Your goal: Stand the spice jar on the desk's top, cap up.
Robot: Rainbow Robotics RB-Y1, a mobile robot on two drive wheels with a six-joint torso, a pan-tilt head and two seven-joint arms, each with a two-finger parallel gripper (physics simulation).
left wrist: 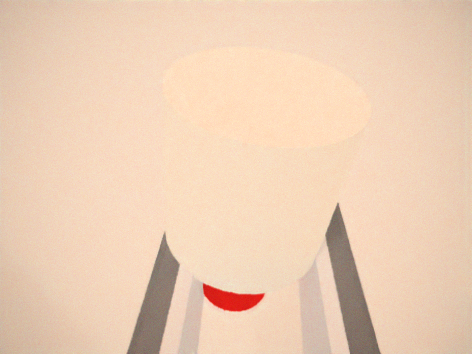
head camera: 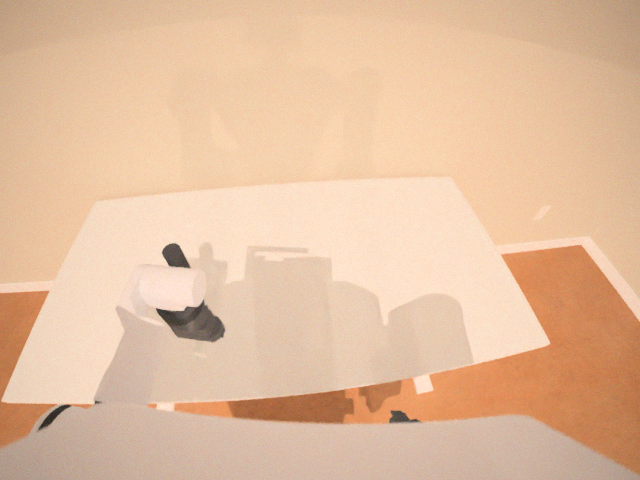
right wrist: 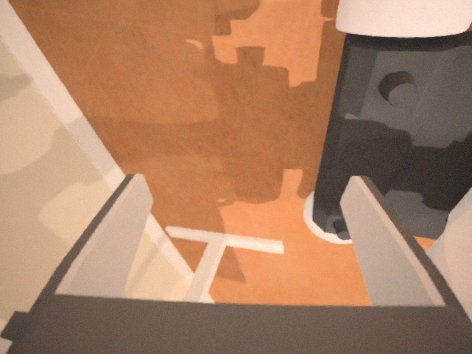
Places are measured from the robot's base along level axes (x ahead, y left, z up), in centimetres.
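Pixels of known places: left gripper, between the fingertips: (left wrist: 255,215) (head camera: 206,338); right gripper, between the fingertips: (right wrist: 245,188).
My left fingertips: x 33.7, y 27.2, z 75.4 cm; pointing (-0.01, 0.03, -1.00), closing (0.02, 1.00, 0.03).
Note:
For each thing: its top centre in the pictures, then the offset to it from my left fingertips. Level surfaces: height alone.
- spice jar, centre of its top: (left wrist: 246,274) (head camera: 201,340) dx -1.8, dy -0.3, dz +3.3 cm
- red cap, centre of its top: (left wrist: 237,287) dx +0.0, dy -0.5, dz +2.4 cm
- white desk, height of its surface: dz -3.3 cm
- Orange floor, height of its surface: dz -75.3 cm
The spice jar (left wrist: 250,200) is a cream cylinder in the left wrist view. Its flat cream end faces the camera, and a strip of red cap (left wrist: 233,298) shows at the opposite end. My left gripper (left wrist: 255,215) is shut on the jar's sides. In the head view my left gripper (head camera: 219,331) is low over the left part of the white desk (head camera: 361,217) (left wrist: 65,150); the jar cannot be made out there. Contact between jar and desk cannot be told. My right gripper (right wrist: 245,188) is open and empty above the floor.
A pale wall (head camera: 310,103) stands behind the desk. Orange floor (head camera: 558,294) shows beyond its right edge. In the right wrist view, a white T-shaped bar (right wrist: 252,243) lies low between the fingers, and the robot's dark base (right wrist: 365,155) is at the right.

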